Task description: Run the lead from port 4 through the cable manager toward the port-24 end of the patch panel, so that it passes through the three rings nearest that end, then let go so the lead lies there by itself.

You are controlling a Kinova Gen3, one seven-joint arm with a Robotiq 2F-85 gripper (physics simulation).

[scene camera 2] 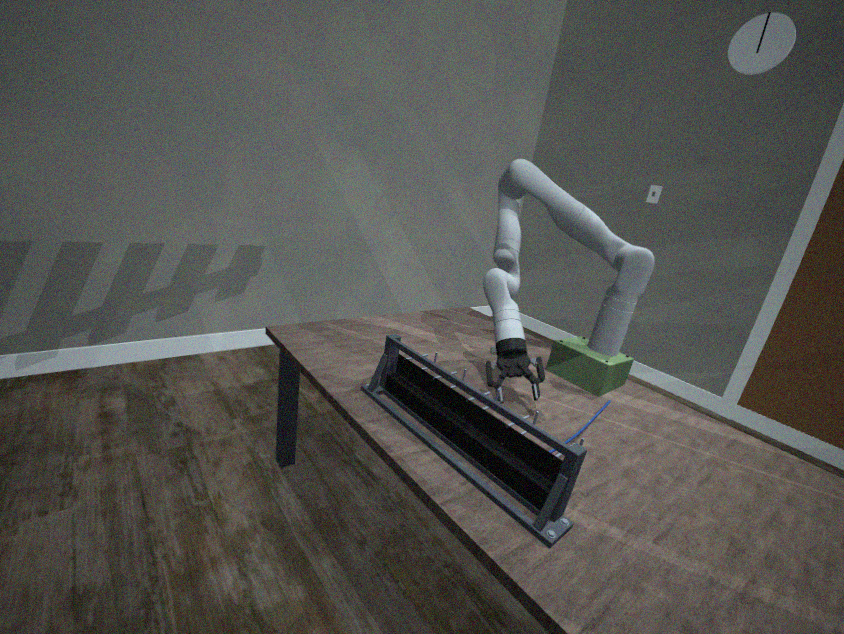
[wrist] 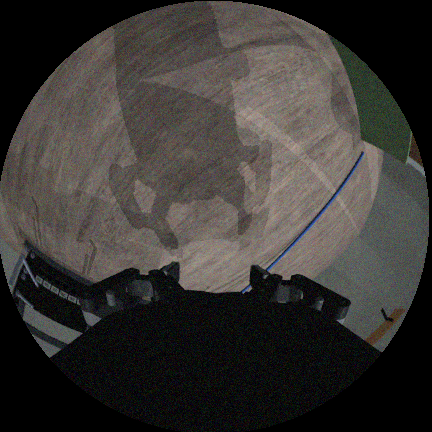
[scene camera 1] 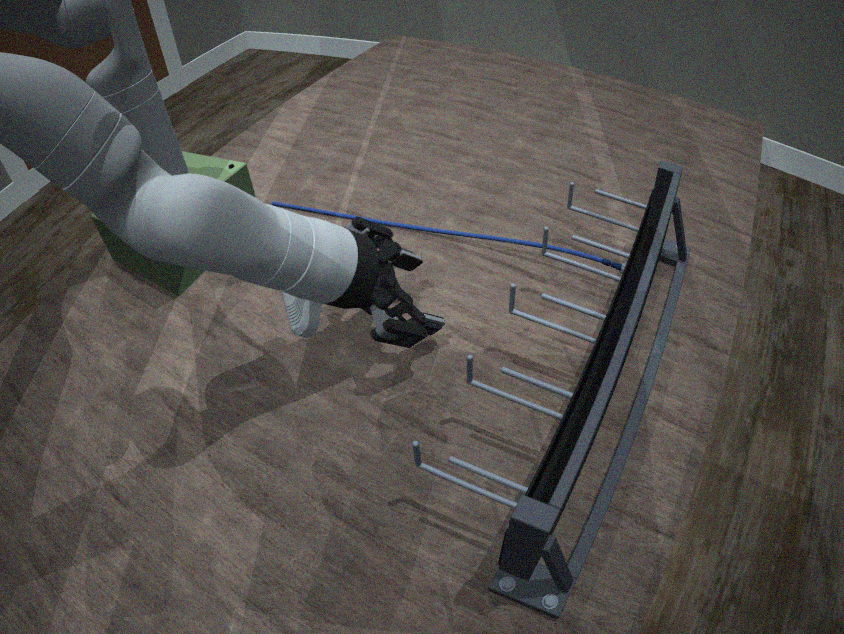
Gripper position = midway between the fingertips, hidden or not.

Note:
My gripper [scene camera 1: 427, 294] is open, with nothing in its grasp. I also see a patch panel [scene camera 2: 532, 485] and a panel foot [scene camera 2: 560, 530].
My gripper shows as well in scene camera 2 [scene camera 2: 519, 401] and in the wrist view [wrist: 214, 272]. The patch panel shows as well in the wrist view [wrist: 33, 263] and in scene camera 1 [scene camera 1: 554, 470].

